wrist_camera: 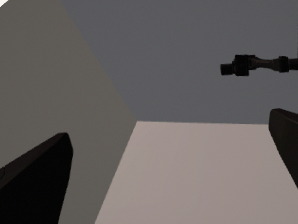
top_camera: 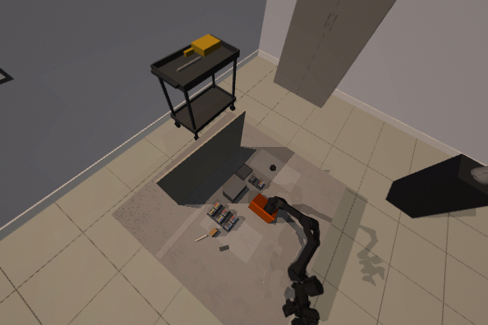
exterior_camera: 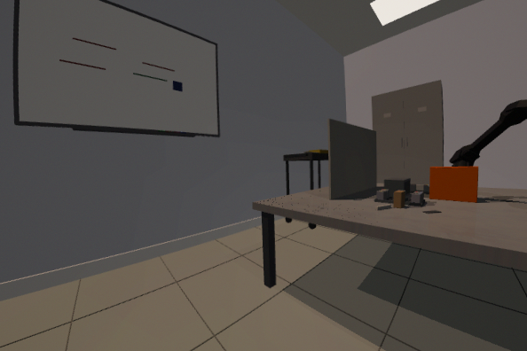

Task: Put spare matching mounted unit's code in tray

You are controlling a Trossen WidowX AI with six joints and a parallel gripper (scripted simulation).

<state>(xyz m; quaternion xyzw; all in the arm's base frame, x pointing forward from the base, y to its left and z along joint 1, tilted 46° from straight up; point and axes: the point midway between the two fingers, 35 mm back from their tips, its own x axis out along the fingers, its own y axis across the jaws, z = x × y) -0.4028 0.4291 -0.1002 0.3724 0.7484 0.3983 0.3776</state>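
Now: gripper tip 650 mm short of the dark spare block, 550 mm to the left of it and 370 mm above it. From my gripper tip the other things lie so: grey mounted unit: 690 mm ahead, 370 mm to the right, 360 mm below; then flat dark piece: 470 mm ahead, 40 mm to the right, 410 mm below; then small brown block: 590 mm ahead, 60 mm to the right, 380 mm below.
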